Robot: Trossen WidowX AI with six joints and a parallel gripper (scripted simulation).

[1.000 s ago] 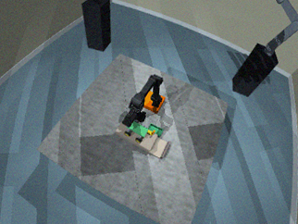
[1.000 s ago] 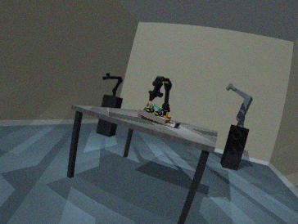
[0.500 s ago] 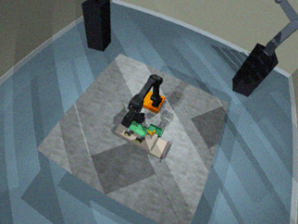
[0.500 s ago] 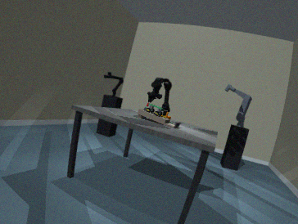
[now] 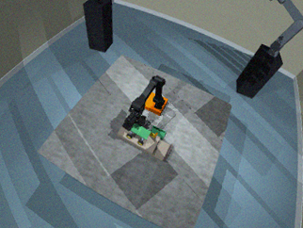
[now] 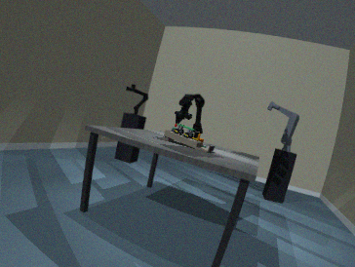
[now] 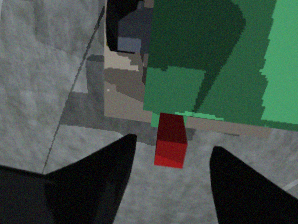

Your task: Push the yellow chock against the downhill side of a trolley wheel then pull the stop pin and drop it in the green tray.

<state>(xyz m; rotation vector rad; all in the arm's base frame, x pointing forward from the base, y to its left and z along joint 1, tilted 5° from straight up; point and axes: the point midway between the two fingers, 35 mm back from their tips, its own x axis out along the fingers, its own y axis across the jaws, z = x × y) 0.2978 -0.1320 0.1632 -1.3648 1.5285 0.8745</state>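
Right now my gripper tip is 10 mm to the left of the stop pin and 30 mm above it. Also, from my gripper tip: yellow chock (10 mm behind, 190 mm to the left, 80 mm below); then beige ramp (30 mm ahead, 90 mm to the left, 110 mm below); then green trolley (30 mm ahead, 90 mm to the left, 50 mm below).
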